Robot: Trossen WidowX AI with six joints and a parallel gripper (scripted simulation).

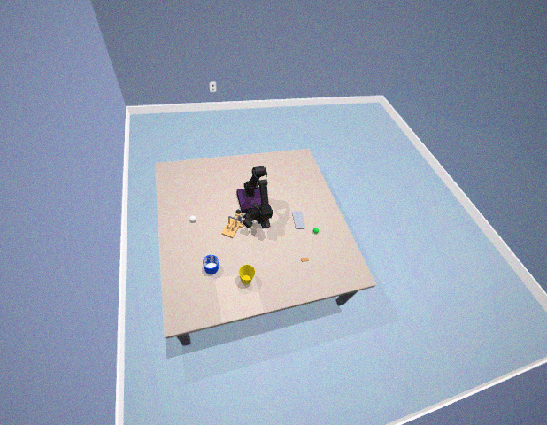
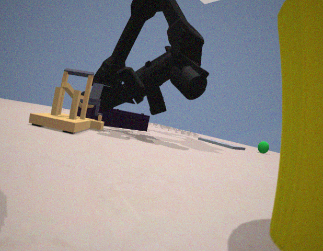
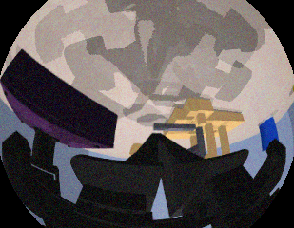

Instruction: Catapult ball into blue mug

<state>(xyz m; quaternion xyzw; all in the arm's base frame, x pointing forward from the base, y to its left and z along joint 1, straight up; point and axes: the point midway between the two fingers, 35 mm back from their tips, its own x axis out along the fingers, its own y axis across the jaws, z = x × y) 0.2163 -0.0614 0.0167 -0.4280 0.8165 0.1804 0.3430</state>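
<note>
Right now my gripper tip is 4 cm past the small black ball, 3 cm to the left of it and 2 cm below it. Also, from my gripper tip: white ball: 34 cm to the right, 5 cm behind, 2 cm below; then wooden catapult: 5 cm to the right, 3 cm ahead, 1 cm above; then grey slab: 39 cm to the left, 6 cm ahead, 4 cm below.
</note>
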